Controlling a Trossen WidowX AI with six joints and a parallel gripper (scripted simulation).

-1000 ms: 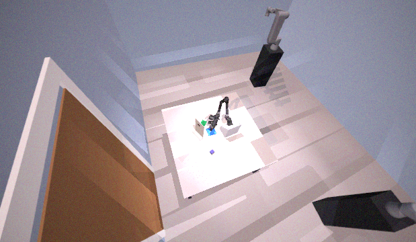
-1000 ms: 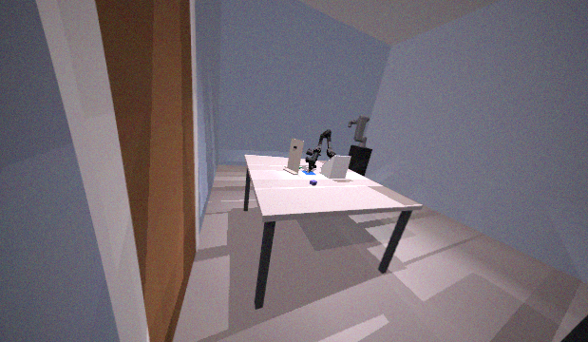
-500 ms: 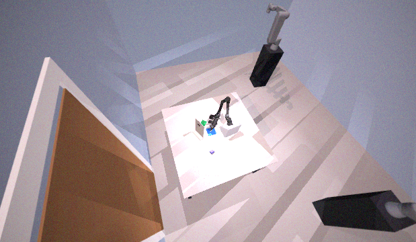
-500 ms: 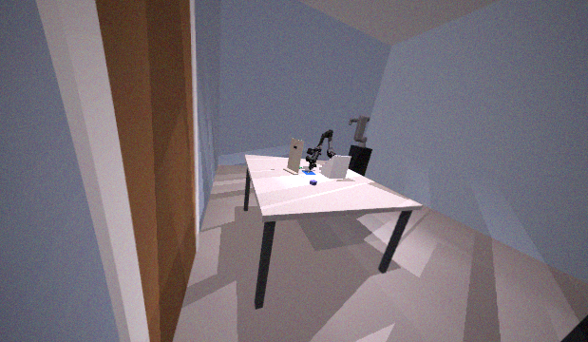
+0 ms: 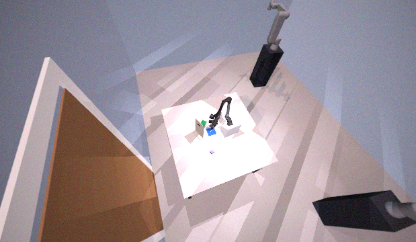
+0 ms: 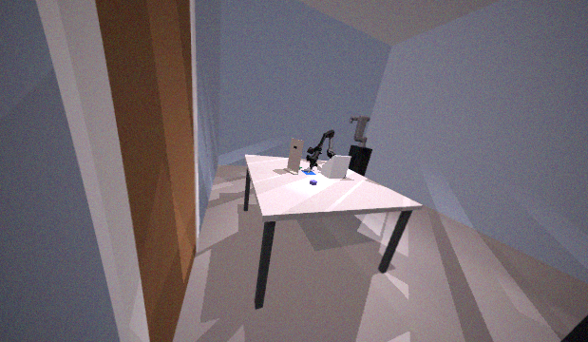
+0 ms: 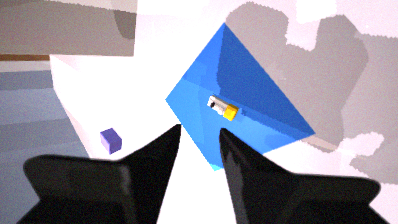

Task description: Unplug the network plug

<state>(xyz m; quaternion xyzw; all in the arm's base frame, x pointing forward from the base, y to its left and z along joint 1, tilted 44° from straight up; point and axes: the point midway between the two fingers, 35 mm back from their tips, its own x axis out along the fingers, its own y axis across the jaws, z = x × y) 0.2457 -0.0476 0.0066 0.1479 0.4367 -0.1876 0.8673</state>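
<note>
Right now the network plug is 40 mm below my gripper tip and 10 mm ahead of it. The rest, counted from my gripper tip: blue square: 40 mm below, 10 mm ahead; beige panel: 200 mm ahead, 100 mm above, 10 mm to the left.
</note>
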